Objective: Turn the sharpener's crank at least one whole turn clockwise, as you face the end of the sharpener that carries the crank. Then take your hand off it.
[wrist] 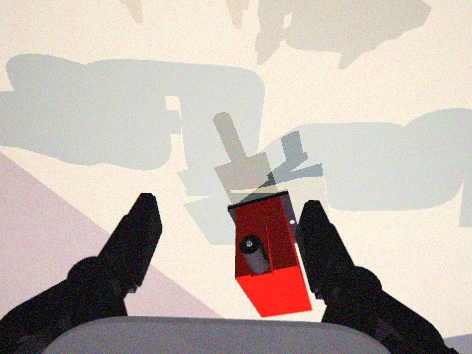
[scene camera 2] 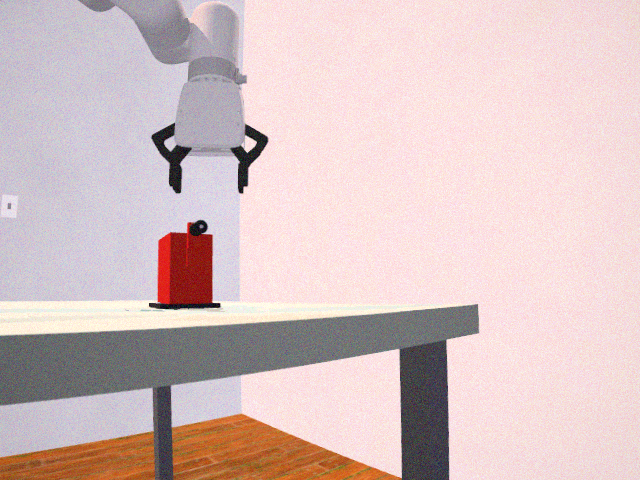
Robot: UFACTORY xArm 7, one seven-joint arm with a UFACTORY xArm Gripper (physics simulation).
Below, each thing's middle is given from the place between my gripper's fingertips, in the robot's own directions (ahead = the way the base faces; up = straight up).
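Red sharpener [scene camera 2: 179, 287]: 16 cm left of my hand, 7 cm ahead of it, 10 cm below it. Round black knob [wrist: 256, 257]: my hand 4 cm above it, 9 cm right of it, 4 cm short of it.
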